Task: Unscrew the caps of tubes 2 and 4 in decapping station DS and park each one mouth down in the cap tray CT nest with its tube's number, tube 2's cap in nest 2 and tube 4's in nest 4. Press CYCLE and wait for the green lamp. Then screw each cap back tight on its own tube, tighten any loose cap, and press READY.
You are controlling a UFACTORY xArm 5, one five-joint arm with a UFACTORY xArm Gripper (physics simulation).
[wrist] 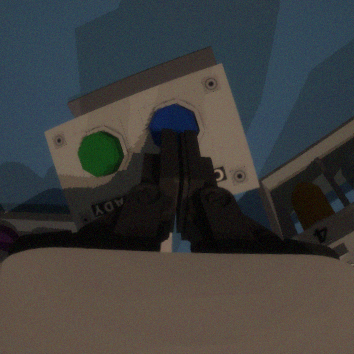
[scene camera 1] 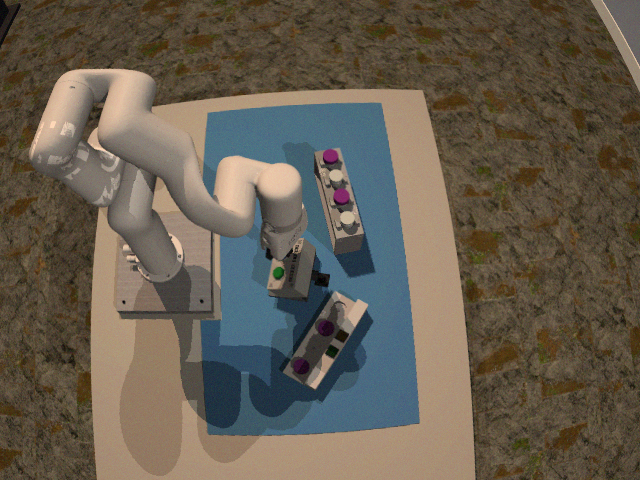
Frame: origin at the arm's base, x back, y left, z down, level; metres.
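Seen in the pictures: gripper, fingertip midpoint: (wrist: pixel 175 155) (scene camera 1: pixel 284 251); arm's base, link origin: (scene camera 1: pixel 159 257).
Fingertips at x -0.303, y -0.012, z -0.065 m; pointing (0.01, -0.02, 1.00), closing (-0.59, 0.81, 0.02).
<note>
Pixels of each thing's top centre, then the offset from my fingertips to it. "pt": a spot on its surface instead. Level surfaces: height alone.
- blue button, surface spot: (wrist: pixel 174 121) pt dx +0.009, dy +0.005, dz +0.015 m
- green READY button, top centre: (wrist: pixel 97 164) (scene camera 1: pixel 278 271) dx +0.013, dy -0.042, dz +0.009 m
- button box, top centre: (wrist: pixel 149 192) (scene camera 1: pixel 291 261) dx -0.013, dy -0.024, dz -0.001 m
- orange tube body, top centre: (wrist: pixel 329 242) dx -0.132, dy +0.058, dz +0.008 m
- Cap tray CT, surface spot: (scene camera 1: pixel 313 347) pt dx -0.057, dy -0.195, dz +0.075 m
- small black block, surface spot: (scene camera 1: pixel 321 279) pt dx -0.077, dy -0.041, dz +0.069 m
- blue mat, surface height: dz +0.083 m
My gripper (wrist: pixel 175 155) is shut and empty, its fingertips over the near edge of the blue button (wrist: pixel 174 121); contact cannot be told. The blue button is hidden in the scene view. The green READY button (scene camera 1: pixel 278 272) (wrist: pixel 100 154) is beside it on the button box (scene camera 1: pixel 298 288) (wrist: pixel 222 100). Decapping station DS (scene camera 1: pixel 347 242) holds tubes with two purple caps (scene camera 1: pixel 330 156) (scene camera 1: pixel 341 196) and two pale tops without purple caps (scene camera 1: pixel 336 178) (scene camera 1: pixel 347 220). An orange tube body (wrist: pixel 311 205) shows by the number 4. Cap tray CT (scene camera 1: pixel 313 347) bears two purple caps (scene camera 1: pixel 325 328) (scene camera 1: pixel 301 366); nest numbers are unreadable.
Two dark squares, one brownish (scene camera 1: pixel 341 335) and one dark green (scene camera 1: pixel 331 351), sit along the tray's side and look unlit. A small black block (scene camera 1: pixel 321 279) stands beside the button box. Everything stands on a blue mat (scene camera 1: pixel 237 320). The station is up the mat, the tray down it.
</note>
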